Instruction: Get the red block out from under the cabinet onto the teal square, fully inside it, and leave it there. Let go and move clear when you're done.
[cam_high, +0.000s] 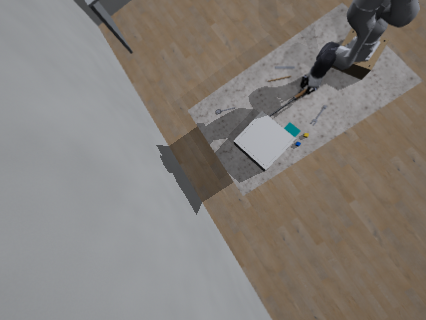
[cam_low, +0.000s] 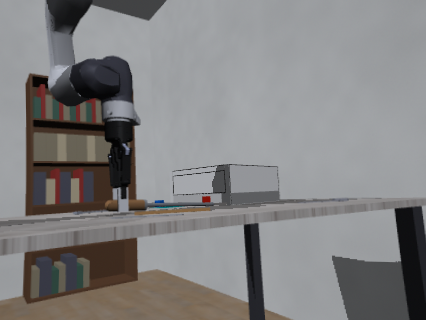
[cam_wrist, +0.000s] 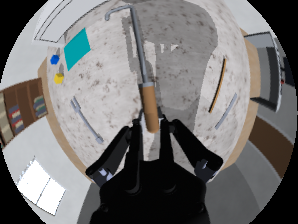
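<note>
My gripper is now 270 mm short of the teal square, 140 mm to the right of it and 40 mm above it. The rest, counted from my hand: hooked tool 150 mm ahead, 10 mm to the left, 20 mm below; wooden stick 20 mm ahead, 210 mm to the right, 30 mm below; wrench 40 mm ahead, 200 mm to the left, 30 mm below.
</note>
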